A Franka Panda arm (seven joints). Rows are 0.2 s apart.
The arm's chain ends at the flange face. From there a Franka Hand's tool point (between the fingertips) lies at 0.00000 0.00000 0.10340 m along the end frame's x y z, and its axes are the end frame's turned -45 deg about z.
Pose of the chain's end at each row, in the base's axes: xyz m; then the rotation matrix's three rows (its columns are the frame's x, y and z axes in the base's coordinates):
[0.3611 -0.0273 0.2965], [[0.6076 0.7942 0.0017], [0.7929 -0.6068 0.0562], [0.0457 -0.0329 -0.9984]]
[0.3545 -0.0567 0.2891], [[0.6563 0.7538 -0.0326], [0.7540 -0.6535 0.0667], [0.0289 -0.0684 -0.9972]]
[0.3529 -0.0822 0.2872], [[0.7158 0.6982 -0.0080], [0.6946 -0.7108 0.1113], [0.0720 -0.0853 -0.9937]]
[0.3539 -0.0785 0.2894], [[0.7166 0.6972 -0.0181], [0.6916 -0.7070 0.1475], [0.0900 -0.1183 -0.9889]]
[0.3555 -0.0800 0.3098], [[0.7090 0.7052 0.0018], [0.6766 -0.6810 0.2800], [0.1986 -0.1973 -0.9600]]
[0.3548 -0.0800 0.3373], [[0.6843 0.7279 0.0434], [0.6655 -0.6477 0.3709], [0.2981 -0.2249 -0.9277]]
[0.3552 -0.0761 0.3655], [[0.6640 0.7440 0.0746], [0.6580 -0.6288 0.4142], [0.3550 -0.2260 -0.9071]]
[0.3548 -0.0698 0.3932], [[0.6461 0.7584 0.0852], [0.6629 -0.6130 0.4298], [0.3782 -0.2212 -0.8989]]
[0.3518 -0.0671 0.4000], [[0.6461 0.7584 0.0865], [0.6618 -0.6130 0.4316], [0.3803 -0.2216 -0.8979]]
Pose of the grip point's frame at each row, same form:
[0.3613 -0.0215 0.1933], [[-0.1319 0.9912 0.0017], [0.9897 0.1316 0.0562], [0.0556 0.0091 -0.9984]]
[0.3511 -0.0498 0.1860], [[-0.0689 0.9971 -0.0326], [0.9953 0.0711 0.0667], [0.0688 -0.0279 -0.9972]]
[0.3521 -0.0707 0.1845], [[0.0124 0.9998 -0.0080], [0.9938 -0.0115 0.1113], [0.1112 -0.0094 -0.9937]]
[0.3520 -0.0632 0.1871], [[0.0137 0.9997 -0.0181], [0.9890 -0.0109 0.1475], [0.1473 -0.0200 -0.9889]]
[0.3557 -0.0510 0.2105], [[0.0027 1.0000 0.0018], [0.9600 -0.0031 0.2800], [0.2799 0.0009 -0.9600]]
[0.3593 -0.0416 0.2414], [[-0.0308 0.9986 0.0434], [0.9286 0.0126 0.3709], [0.3698 0.0518 -0.9277]]
[0.3629 -0.0333 0.2717], [[-0.0566 0.9956 0.0746], [0.9099 0.0206 0.4142], [0.4108 0.0912 -0.9071]]
[0.3636 -0.0254 0.3003], [[-0.0794 0.9931 0.0852], [0.9022 0.0353 0.4298], [0.4238 0.1110 -0.8989]]
[0.3607 -0.0225 0.3072], [[-0.0794 0.9931 0.0865], [0.9014 0.0345 0.4316], [0.4256 0.1122 -0.8979]]

